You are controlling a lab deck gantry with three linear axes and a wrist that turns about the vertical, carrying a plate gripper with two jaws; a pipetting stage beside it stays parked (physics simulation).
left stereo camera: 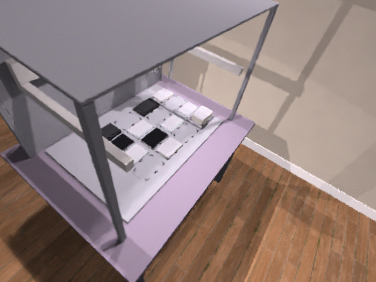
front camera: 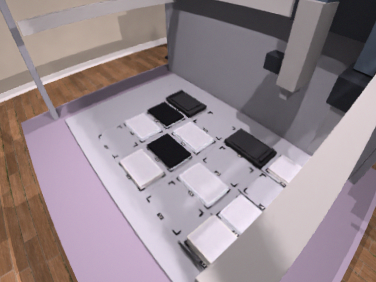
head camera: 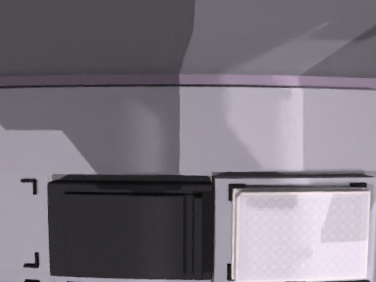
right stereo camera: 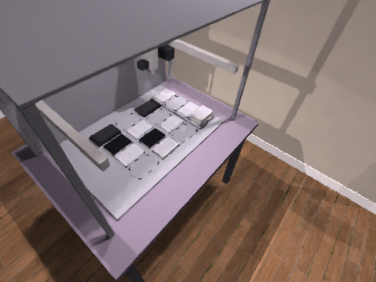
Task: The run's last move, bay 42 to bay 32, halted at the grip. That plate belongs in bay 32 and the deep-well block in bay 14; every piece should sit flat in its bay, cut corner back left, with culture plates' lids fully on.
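Seen in the pictures: gripper, between the fingertips: (left stereo camera: 161, 73) (right stereo camera: 162, 74); robot's base, origin of its link: (left stereo camera: 147, 179) (front camera: 99, 136) (right stereo camera: 140, 178).
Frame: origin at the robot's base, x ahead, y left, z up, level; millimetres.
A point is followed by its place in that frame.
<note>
A tall white block (front camera: 211, 239) @[x 534, y 38, z 56 mm] (left stereo camera: 202, 115) @[x 535, y 30, z 56 mm] (right stereo camera: 202, 114) @[x 545, y 30, z 56 mm], which looks like the deep-well block, stands at the front right of the deck grid. A white plate (front camera: 141, 167) @[x 233, y 42, z 14 mm] (left stereo camera: 169, 148) @[x 218, y 36, z 14 mm] (right stereo camera: 165, 147) @[x 223, y 41, z 14 mm] lies in the front row, beside a black plate (front camera: 169, 151) @[x 238, y 146, z 16 mm] (left stereo camera: 154, 138) @[x 217, y 143, z 16 mm] (right stereo camera: 152, 137) @[x 225, y 146, z 17 mm] one row behind. A white round-welled plate (front camera: 283, 169) @[x 529, y 353, z 29 mm] (head camera: 302, 232) @[x 554, y 369, z 29 mm] is at the back right; a double edge shows on its left side. Bay numbers and cut corners are too blurred to read. The plate gripper's jaws do not show, so their hold cannot be seen.
A black block (front camera: 250, 146) @[x 400, y 357, z 24 mm] (head camera: 125, 232) @[x 394, y 367, z 24 mm] stands left of the back right plate. More black and white pieces occupy the left and middle bays. A white column (front camera: 306, 47) @[x 472, y 330, z 382 mm] and dark boxes (front camera: 347, 90) hang at the back right. A pale beam (front camera: 300, 185) @[x 613, y 3, z 400 mm] crosses the front view's right side.
</note>
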